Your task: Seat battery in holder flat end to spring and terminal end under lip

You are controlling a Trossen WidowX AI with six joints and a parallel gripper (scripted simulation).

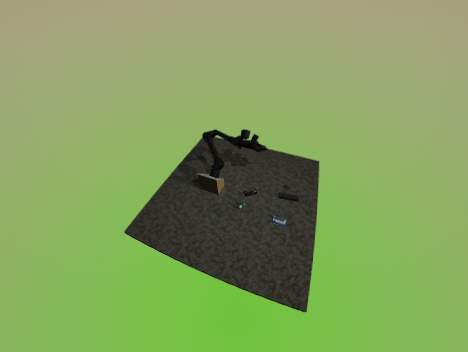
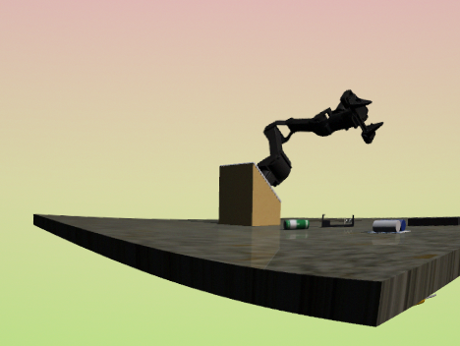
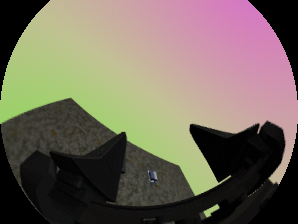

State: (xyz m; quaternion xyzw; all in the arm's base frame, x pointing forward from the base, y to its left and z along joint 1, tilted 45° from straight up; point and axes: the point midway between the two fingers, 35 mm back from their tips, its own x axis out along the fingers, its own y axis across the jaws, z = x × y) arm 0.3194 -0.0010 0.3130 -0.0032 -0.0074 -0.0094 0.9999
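My gripper tip is 340 mm above the white battery, 320 mm to the left of it and 60 mm past it. The rest, counted from my gripper tip: battery door: 350 mm below, 220 mm ahead; black remote: 330 mm below, 260 mm ahead, 100 mm to the right.
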